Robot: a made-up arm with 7 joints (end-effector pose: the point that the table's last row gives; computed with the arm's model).
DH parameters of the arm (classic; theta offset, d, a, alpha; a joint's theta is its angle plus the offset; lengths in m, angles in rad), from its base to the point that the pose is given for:
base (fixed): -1.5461 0 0.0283 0
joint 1: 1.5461 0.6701 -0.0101 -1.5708
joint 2: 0 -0.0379 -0.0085 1.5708
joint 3: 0 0.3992 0.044 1.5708
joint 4: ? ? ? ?
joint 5: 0 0.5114 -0.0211 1.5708
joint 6: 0 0.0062 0.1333 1.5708
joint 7: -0.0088 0 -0.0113 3.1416
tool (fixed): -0.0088 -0.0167 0 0
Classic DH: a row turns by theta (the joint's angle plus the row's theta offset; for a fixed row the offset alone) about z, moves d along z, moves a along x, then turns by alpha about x.
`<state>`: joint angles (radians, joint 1 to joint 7).
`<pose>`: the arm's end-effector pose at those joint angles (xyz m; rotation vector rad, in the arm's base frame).
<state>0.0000 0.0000 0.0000 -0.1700 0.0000 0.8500 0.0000</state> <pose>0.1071 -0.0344 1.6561 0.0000 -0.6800 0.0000</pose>
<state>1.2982 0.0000 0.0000 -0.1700 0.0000 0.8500 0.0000</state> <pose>0.0352 0.0725 1.6561 0.4404 -0.5803 1.2449</pose>
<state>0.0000 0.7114 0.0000 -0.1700 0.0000 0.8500 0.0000</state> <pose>0.7226 -0.0344 1.3409 0.0000 0.0314 0.0000</pose>
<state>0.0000 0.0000 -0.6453 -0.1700 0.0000 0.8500 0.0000</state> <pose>0.1011 -0.1160 1.6561 -0.2193 -0.6559 -0.6199</pose>
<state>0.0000 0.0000 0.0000 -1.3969 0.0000 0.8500 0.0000</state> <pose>0.6058 -0.0344 1.1909 0.0000 0.5469 0.0000</pose>
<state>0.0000 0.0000 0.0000 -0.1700 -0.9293 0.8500 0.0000</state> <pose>0.0736 -0.0895 1.6618 -0.4620 -0.6296 -0.8259</pose>
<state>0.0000 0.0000 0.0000 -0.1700 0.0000 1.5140 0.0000</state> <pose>0.0454 -0.0344 1.7075 0.0000 -1.3440 0.0000</pose>
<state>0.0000 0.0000 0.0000 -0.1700 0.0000 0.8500 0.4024</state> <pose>0.1078 -0.0300 1.6566 0.1368 -0.6707 -0.3867</pose>
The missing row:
joint 4: 0 -0.0381 -0.0914 -1.5708
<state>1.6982 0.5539 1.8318 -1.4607 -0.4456 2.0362 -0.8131</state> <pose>-0.5912 0.0202 1.3186 -0.8320 0.0921 -1.9501</pose>
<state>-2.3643 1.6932 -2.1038 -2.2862 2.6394 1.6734 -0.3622</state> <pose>-0.4260 0.3220 0.9285 1.6484 0.4490 1.8083</pose>
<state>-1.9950 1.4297 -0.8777 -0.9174 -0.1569 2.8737 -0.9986</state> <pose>-0.6394 -0.7704 0.5541 -0.5074 0.9410 -0.6656</pose>
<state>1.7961 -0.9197 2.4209 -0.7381 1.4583 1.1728 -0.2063</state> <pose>0.0495 -0.9942 0.9327 0.8089 -0.6184 -1.2722</pose>
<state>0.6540 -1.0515 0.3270 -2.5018 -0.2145 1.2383 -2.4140</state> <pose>0.1409 0.2406 1.0038 0.2790 -0.7892 -3.0159</pose>
